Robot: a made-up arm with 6 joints.
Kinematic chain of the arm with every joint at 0, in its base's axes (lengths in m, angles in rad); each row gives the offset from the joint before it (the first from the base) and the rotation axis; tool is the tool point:
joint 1: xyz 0 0 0.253 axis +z
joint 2: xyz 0 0 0 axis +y
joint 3: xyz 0 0 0.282 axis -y
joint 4: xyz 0 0 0 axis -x
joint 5: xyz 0.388 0 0 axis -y
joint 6: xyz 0 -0.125 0 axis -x
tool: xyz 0 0 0
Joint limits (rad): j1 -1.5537..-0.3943 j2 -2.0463..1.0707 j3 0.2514..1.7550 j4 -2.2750..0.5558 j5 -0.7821..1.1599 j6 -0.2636..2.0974
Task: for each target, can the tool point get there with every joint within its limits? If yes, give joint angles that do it. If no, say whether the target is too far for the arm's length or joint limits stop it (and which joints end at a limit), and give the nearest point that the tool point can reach.
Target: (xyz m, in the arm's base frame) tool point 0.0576 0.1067 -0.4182
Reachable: no: joint limits stop it (at a limit: joint 1, joint 2, joint 3, joint 4) | nearest point -0.1150 0.5150 -0.1660 | short by 0.510 m
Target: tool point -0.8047 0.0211 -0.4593
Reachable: no: too far | nearest point -0.5237 0.0984 -0.1603 | short by 0.418 m
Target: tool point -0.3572 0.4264 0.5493
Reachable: yes | joints -1.0938 -1.5439 0.8369 -0.2358 -0.1014 0.7807
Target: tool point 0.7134 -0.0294 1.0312
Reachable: no: too far | nearest point 0.4415 -0.0960 0.7693 | short by 0.383 m
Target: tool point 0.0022 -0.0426 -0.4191
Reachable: no: joint limits stop it (at a limit: joint 2, joint 3) | nearest point 0.0217 -0.4205 0.0194 | short by 0.579 m
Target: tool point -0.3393 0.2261 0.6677
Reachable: yes | joints -0.8987 -1.4200 0.4161 0.0633 0.3877 0.0729
